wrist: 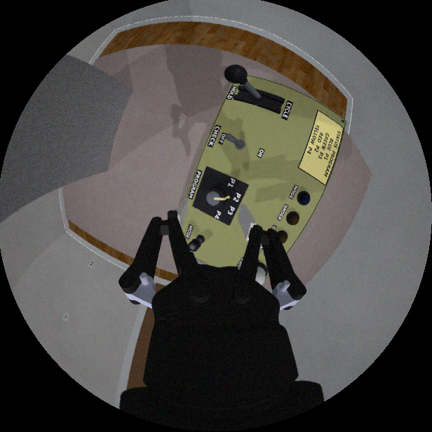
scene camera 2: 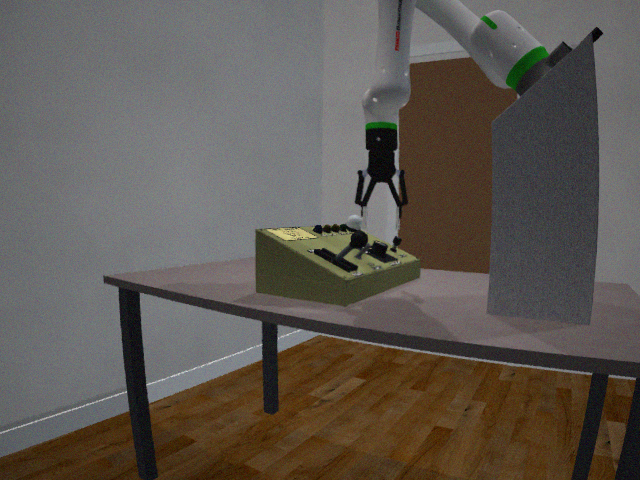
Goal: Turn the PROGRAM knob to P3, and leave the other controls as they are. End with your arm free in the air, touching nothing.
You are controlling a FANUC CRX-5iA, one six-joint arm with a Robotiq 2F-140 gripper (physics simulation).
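Places are measured from the arm's base along level axes (x back, y right, z up), in centimetres.
Pixels of known places: gripper, fingertip midpoint: point(scene camera 2: 381, 229); arm's base, link origin: point(scene camera 2: 550, 92).
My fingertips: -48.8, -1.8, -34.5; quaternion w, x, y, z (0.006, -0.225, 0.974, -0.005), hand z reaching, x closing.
Observation:
For each thing: its middle in the pictures, then the offset to it from my fingertips, as dx, dy, dz. "spot": a spot on its surface instead. Level surfaces: height alone.
- PROGRAM knob, body centre: point(scene camera 2: 379, 247) +0.0, -0.4, -5.1
- sloped green panel, body centre: point(scene camera 2: 348, 256) -5.4, -7.7, -7.6
- small black MODE switch, body centre: point(scene camera 2: 394, 246) -2.8, +11.3, -5.6
- white dome, surface spot: point(scene camera 2: 354, 222) spot: -16.0, +7.2, +1.5
- table, surface height: dz -15.8
The PROGRAM knob point(scene camera 2: 378, 247) point(wrist: 214, 198) is a round dark knob on a black square plate on the sloped green panel point(scene camera 2: 302, 268) point(wrist: 275, 172). In the wrist view its yellow pointer line points toward the P2 label; P3 is the neighbouring label, on the side nearer the gripper. My gripper point(scene camera 2: 381, 227) point(wrist: 213, 208) is open, pointing down, with nothing between its fingers. In scene camera 2 its fingertips hang over the rear part of the panel. In the wrist view they appear on either side of the area just below the knob plate. Contact with the panel is not visible.
A ball-topped lever point(scene camera 2: 358, 239) point(wrist: 235, 74) stands at the HOLD end of its slot. The CHECK toggle point(wrist: 240, 144) and a small black MODE switch point(scene camera 2: 396, 241) point(wrist: 196, 243) flank the knob. A white dome point(scene camera 2: 354, 222) sits behind. A tall grey panel point(scene camera 2: 542, 206) point(wrist: 65, 130) stands on the table point(scene camera 2: 186, 281).

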